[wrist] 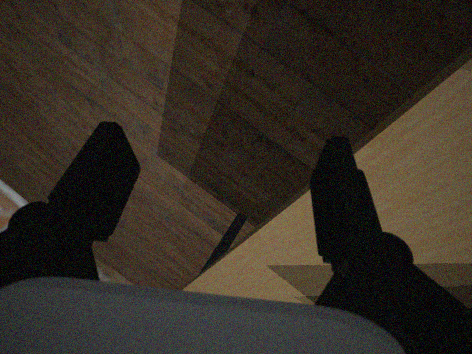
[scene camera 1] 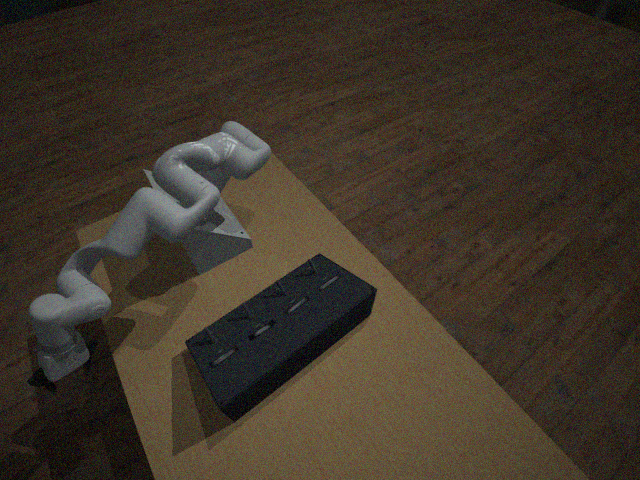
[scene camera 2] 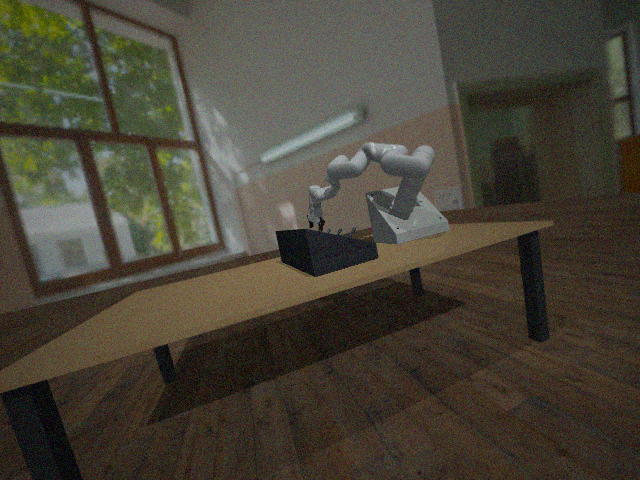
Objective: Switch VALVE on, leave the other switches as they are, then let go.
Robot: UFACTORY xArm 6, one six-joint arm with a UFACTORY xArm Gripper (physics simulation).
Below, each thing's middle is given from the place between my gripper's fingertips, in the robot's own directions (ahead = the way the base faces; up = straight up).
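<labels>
So you can picture the dark switch box (scene camera 1: 252,356): my hand is 30 mm above it, 560 mm to the right of it and 130 mm short of it.
</labels>
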